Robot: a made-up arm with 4 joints.
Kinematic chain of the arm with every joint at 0, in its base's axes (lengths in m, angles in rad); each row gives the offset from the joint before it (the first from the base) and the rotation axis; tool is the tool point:
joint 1: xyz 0 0 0.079 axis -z
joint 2: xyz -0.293 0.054 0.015 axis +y
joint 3: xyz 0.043 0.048 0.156 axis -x
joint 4: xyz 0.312 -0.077 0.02 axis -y
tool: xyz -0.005 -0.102 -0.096
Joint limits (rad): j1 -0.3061..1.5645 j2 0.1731..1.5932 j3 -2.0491..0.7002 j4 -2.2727..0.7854
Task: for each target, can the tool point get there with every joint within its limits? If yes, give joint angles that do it. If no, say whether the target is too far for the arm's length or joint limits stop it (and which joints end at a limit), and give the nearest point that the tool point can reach.
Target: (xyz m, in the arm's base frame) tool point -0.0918 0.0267 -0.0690
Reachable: yes | joints 0.8268 0.8861 -0.5977 -1.3758
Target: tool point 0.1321 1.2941 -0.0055
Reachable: no: too far | nearest point 0.0371 0.3639 -0.2107 | short by 0.957 m
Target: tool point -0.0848 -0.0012 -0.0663
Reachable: yes | joints 0.9909 0.9150 -0.1137 -0.8769
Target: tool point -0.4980 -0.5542 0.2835
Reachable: no: joint limits stop it (at a limit: joint 1, joint 4) | nearest point -0.0680 -0.1739 0.1987 | short by 0.580 m
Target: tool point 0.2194 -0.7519 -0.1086
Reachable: no: joint limits stop it (at a limit: joint 3, joint 4) | nearest point 0.0532 -0.1822 0.0010 | short by 0.604 m
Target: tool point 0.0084 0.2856 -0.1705
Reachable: yes | joints 1.0498 1.3190 -1.7146 -1.0670
